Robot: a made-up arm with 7 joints. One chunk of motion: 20 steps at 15 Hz.
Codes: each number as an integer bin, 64 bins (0 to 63) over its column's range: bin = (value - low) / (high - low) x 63, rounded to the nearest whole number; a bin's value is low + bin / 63 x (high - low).
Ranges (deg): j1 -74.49..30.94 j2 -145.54..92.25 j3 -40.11..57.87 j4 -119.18..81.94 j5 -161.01..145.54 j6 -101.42..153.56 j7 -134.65..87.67
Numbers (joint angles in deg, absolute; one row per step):
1: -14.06 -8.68 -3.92 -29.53 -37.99 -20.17 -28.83
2: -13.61 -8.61 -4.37 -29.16 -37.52 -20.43 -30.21
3: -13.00 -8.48 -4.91 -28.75 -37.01 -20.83 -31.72
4: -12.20 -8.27 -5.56 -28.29 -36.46 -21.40 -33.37
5: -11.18 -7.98 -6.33 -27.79 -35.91 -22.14 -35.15
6: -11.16 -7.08 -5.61 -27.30 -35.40 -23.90 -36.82
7: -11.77 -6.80 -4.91 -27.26 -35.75 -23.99 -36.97
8: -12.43 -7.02 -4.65 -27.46 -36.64 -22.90 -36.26
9: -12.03 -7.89 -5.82 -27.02 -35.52 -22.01 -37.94
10: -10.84 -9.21 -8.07 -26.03 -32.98 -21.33 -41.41
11: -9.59 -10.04 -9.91 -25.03 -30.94 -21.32 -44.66
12: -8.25 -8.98 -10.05 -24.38 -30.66 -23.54 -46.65
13: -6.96 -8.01 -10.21 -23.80 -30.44 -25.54 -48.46
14: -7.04 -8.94 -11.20 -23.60 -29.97 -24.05 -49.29
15: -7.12 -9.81 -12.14 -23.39 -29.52 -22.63 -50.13
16: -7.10 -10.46 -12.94 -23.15 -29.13 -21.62 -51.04
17: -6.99 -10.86 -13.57 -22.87 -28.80 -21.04 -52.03
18: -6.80 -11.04 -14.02 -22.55 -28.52 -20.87 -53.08
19: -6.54 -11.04 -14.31 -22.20 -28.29 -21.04 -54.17
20: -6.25 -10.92 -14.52 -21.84 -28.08 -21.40 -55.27
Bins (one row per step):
1: 36 36 23 28 25 20 30
2: 36 36 23 28 25 20 30
3: 37 36 23 28 25 20 29
4: 37 36 22 28 26 20 29
5: 38 36 22 29 26 20 28
6: 38 37 22 29 26 19 28
7: 37 37 23 29 26 19 28
8: 37 37 23 29 26 19 28
9: 37 36 22 29 26 20 27
10: 38 36 21 29 26 20 26
11: 39 36 19 29 27 20 26
12: 40 36 19 30 27 19 25
13: 40 36 19 30 27 19 24
14: 40 36 19 30 27 19 24
15: 40 36 18 30 27 19 24
16: 40 36 17 30 27 20 24
17: 40 36 17 30 27 20 23
18: 40 36 17 30 27 20 23
19: 41 36 17 30 27 20 23
20: 41 36 16 30 27 20 22

